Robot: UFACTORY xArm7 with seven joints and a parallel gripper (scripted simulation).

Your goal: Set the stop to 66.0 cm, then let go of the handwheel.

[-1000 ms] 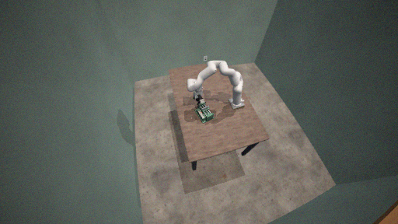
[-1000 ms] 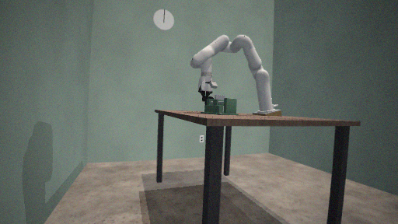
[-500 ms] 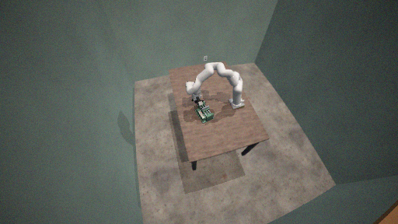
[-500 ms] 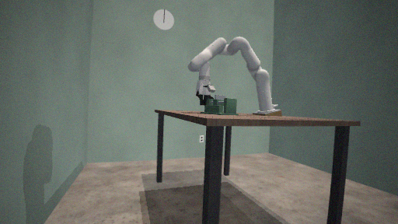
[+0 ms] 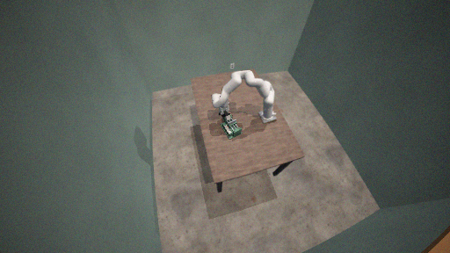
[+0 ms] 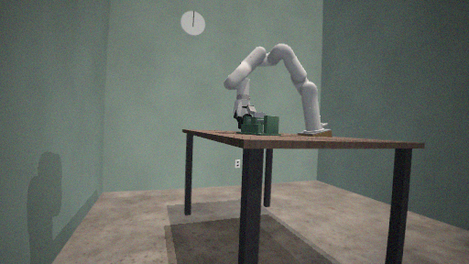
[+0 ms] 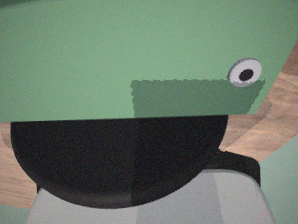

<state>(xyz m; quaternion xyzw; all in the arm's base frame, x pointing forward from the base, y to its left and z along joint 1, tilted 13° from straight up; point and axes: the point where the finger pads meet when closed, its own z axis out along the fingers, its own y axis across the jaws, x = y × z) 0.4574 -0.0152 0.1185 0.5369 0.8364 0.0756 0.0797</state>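
Now: the black handwheel 20 mm to the left of my hand, 10 mm behind it and 10 mm above it. From my hand the other things lie so: green stop fixture: 130 mm to the left, 60 mm behind, 40 mm above.
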